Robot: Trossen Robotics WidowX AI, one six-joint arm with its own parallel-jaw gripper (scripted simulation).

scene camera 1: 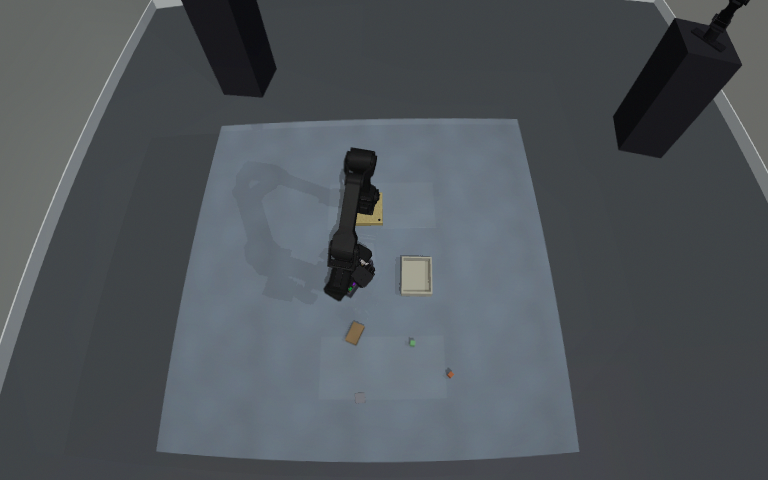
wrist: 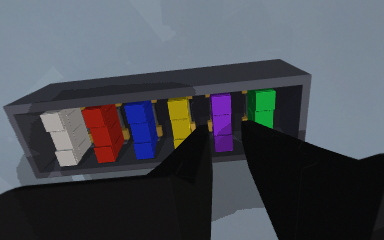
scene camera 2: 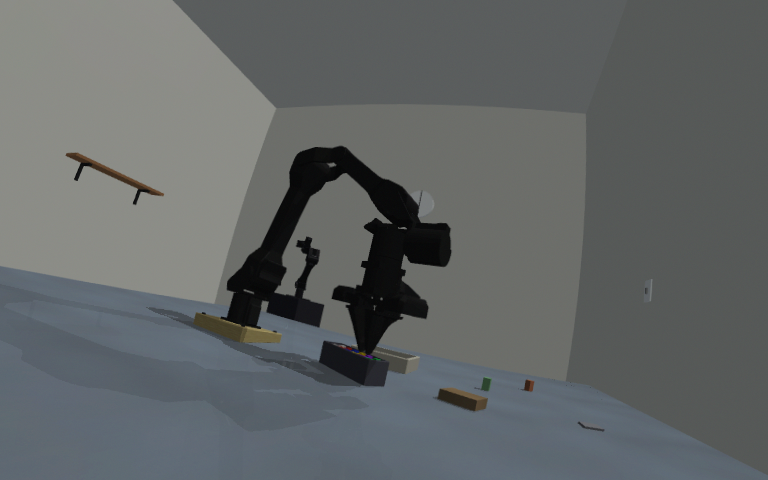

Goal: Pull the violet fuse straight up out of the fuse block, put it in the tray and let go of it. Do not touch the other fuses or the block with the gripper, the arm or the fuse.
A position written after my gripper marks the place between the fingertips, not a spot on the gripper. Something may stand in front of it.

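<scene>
There's a green fuse [wrist: 261, 102] here, along with a violet fuse [wrist: 220, 103] and a yellow fuse [wrist: 178, 108]. Scene camera 1 does not show the yellow fuse, hidden by my gripper. I can see a brown flat block [scene camera 2: 467, 400] too, but the brown flat block is out of frame in the wrist view. You'd see my gripper [scene camera 2: 364, 352] [scene camera 1: 350, 281] [wrist: 224, 132] as well.
</scene>
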